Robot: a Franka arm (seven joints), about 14 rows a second.
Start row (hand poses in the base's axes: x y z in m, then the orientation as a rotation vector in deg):
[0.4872 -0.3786 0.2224 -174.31 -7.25 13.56]
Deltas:
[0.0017 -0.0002 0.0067 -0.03 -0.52 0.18]
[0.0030 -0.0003 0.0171 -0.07 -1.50 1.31]
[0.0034 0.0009 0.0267 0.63 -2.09 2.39]
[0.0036 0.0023 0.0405 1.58 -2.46 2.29]
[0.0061 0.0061 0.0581 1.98 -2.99 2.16]
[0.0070 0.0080 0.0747 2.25 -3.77 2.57]
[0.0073 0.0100 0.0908 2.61 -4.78 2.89]
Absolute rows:
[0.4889 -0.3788 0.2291 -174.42 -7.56 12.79]
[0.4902 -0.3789 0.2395 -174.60 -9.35 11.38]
[0.4906 -0.3777 0.2491 -173.97 -11.08 10.48]
[0.4908 -0.3763 0.2629 -173.07 -11.00 9.80]
[0.4933 -0.3725 0.2805 -172.74 -10.87 8.94]
[0.4942 -0.3706 0.2971 -172.55 -11.55 7.77]
[0.4945 -0.3686 0.3132 -172.28 -12.12 6.23]

